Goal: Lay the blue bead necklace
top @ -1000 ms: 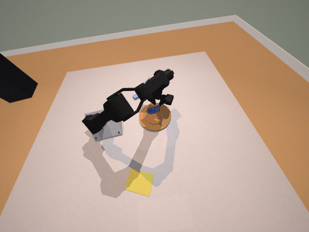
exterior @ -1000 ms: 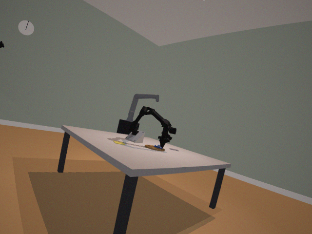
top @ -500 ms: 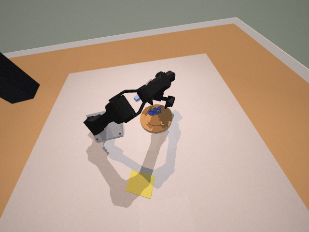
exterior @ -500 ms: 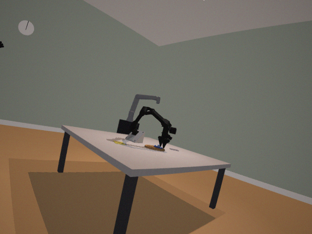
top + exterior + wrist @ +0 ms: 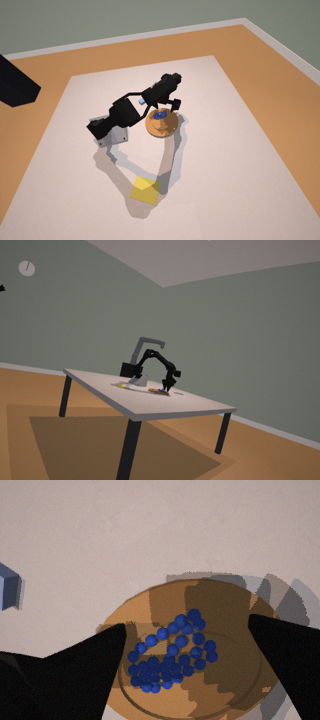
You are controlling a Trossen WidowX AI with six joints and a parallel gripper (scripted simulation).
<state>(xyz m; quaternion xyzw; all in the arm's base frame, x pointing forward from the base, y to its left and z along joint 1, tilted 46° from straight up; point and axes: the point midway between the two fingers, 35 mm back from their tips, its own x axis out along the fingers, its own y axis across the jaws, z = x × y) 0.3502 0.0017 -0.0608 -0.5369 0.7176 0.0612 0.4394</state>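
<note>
Now: the round bead board 4 cm behind my gripper tip, 6 cm to the right of it and 1 cm below it. Also, from my gripper tip: yellow square patch: 20 cm behind, 39 cm to the right, 2 cm below; flat grey tile: 25 cm to the left, 2 cm below; light blue cube: 12 cm behind, 14 cm to the left, 1 cm below.
</note>
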